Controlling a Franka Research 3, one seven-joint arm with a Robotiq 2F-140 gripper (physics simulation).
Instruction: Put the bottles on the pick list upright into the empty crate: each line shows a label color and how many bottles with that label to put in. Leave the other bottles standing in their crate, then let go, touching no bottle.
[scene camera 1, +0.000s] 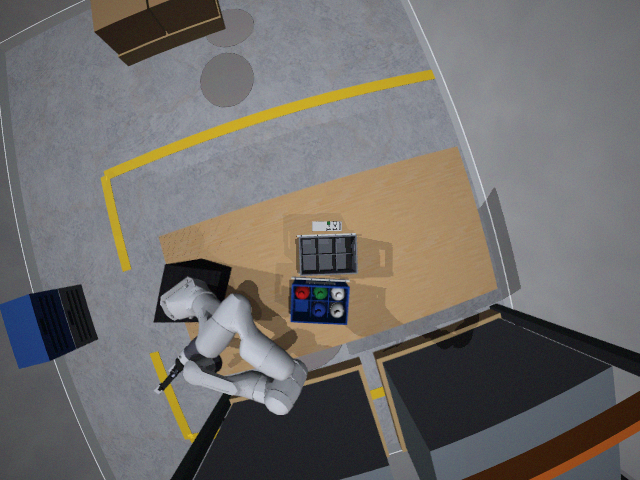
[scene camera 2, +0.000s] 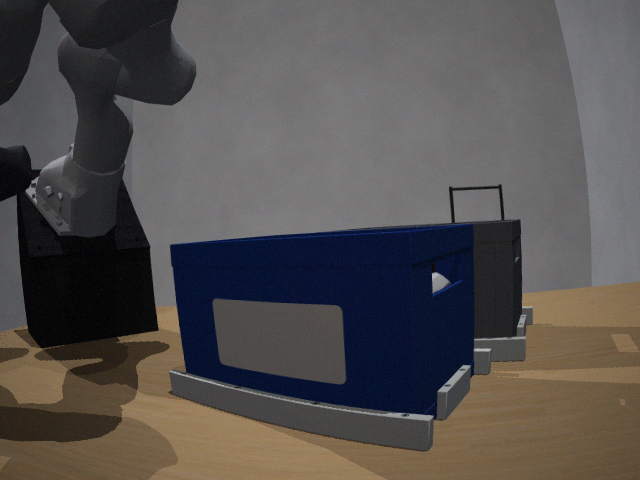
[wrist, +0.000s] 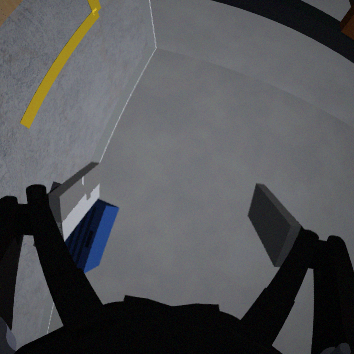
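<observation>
The blue crate (scene camera 1: 293, 316) (scene camera 2: 289, 281) stands on the table with bottles upright in it. Its row nearer the grey crate holds a red bottle (scene camera 1: 302, 292), a green bottle (scene camera 1: 320, 292) and a white bottle (scene camera 1: 337, 293). Its other row has an empty compartment at the left, a blue bottle (scene camera 1: 318, 310) and a white bottle (scene camera 1: 337, 310). The grey crate (scene camera 1: 356, 262) (scene camera 2: 496, 279) beside it has six compartments and no bottles. The pick list (scene camera 1: 326, 225) lies beyond it, its print too small to read. My gripper (scene camera 1: 158, 389) (wrist: 175, 190) is open and empty, off the table, far left of both crates.
Light grey rails (scene camera 2: 305, 410) run along the foot of the crates. The black arm base (scene camera 1: 219, 281) (scene camera 2: 93, 294) stands at the table's left end. A blue box (scene camera 1: 23, 328) (wrist: 102, 240) stands off the table at the left. Dark-topped units (scene camera 1: 310, 428) (scene camera 1: 485, 377) stand along the table's near side.
</observation>
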